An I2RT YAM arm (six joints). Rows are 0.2 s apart.
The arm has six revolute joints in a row. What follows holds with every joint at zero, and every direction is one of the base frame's. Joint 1 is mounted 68 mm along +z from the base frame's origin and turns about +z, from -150 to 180 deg. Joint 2 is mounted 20 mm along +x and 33.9 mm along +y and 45.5 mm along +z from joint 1 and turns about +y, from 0 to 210 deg. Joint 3 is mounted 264 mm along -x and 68.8 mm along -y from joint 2 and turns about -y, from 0 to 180 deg. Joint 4 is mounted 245 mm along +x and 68.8 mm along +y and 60 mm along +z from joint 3 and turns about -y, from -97 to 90 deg. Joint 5 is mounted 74 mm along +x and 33.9 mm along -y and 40.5 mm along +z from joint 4 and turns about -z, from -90 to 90 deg. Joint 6 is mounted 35.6 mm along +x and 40.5 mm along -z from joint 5 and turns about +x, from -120 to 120 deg. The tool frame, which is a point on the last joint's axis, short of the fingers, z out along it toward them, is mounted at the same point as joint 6; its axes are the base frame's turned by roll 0, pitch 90 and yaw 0 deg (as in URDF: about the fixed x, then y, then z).
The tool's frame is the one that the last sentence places.
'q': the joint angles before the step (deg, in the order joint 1, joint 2, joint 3, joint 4, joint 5, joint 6). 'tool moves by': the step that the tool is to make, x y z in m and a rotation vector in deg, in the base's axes. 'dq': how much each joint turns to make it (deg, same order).
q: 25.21 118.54 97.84 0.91 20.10 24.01
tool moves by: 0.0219 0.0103 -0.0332 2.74 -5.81 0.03
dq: 0.00 6.63 0.02 13.04 -0.03 -0.01
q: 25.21 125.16 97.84 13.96 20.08 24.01
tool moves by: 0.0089 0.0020 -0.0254 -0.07 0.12 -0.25
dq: -0.21 3.59 0.00 3.45 0.04 0.00
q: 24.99 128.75 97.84 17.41 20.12 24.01
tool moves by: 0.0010 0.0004 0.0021 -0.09 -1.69 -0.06
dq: 0.01 0.17 0.01 1.93 0.24 -0.81
